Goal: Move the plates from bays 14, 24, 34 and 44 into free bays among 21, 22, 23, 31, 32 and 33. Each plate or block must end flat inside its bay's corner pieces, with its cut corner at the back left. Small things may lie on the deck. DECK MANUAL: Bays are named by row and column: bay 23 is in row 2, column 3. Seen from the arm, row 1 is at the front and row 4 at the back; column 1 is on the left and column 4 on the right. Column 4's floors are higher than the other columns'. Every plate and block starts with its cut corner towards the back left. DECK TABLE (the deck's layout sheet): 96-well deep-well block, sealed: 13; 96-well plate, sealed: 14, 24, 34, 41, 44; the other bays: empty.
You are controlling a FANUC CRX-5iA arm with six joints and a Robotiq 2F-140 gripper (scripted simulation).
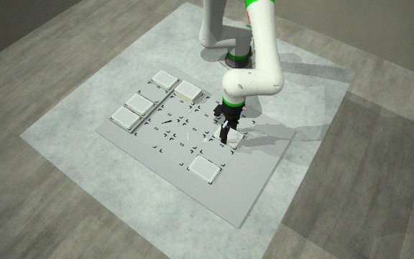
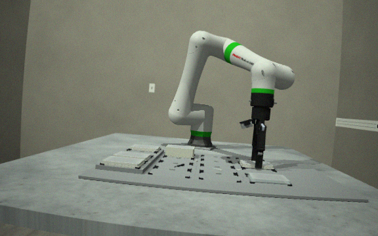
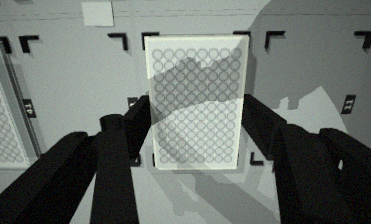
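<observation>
The thin black stick is 310 mm to the right of my hand, 110 mm ahead of it and 30 mm below it. The rest, counted from my hand: sealed deep-well block 330 mm to the right, 110 mm behind, 10 mm below; plate 210 mm ahead, 20 mm below; white tip 170 mm to the right, 110 mm ahead, 30 mm below.
</observation>
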